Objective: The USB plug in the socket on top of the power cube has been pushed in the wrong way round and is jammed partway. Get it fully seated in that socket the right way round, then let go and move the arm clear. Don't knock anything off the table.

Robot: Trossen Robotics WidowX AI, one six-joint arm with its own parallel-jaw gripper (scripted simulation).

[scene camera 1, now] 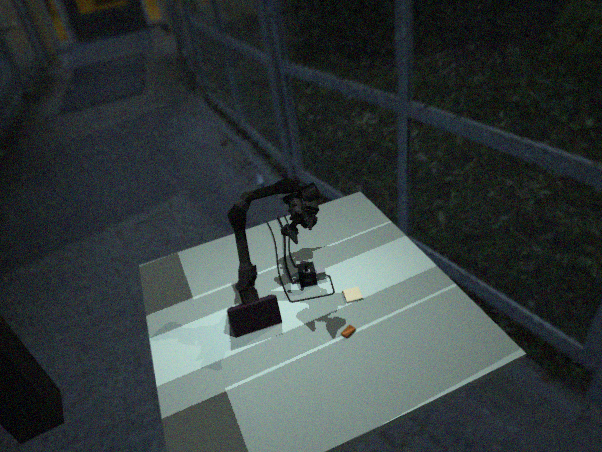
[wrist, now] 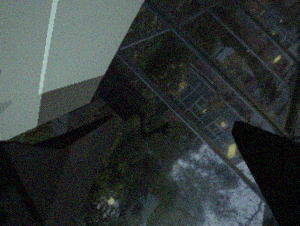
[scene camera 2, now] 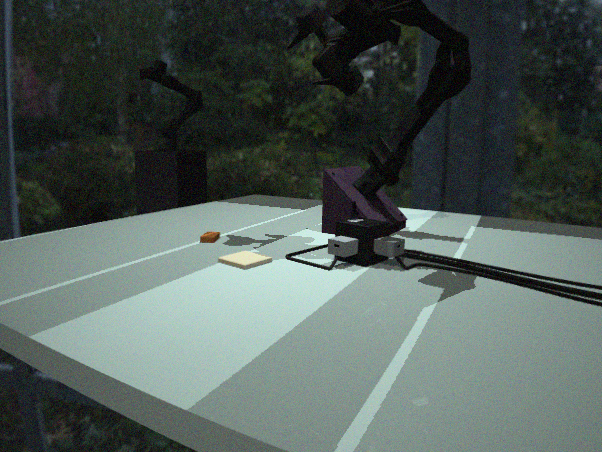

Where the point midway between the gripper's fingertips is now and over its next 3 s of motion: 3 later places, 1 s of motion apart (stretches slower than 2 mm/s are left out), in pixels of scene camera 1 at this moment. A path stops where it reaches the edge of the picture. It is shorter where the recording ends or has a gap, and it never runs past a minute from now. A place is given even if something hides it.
The gripper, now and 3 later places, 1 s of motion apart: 303, 237; 308, 261; 305, 263; 305, 266
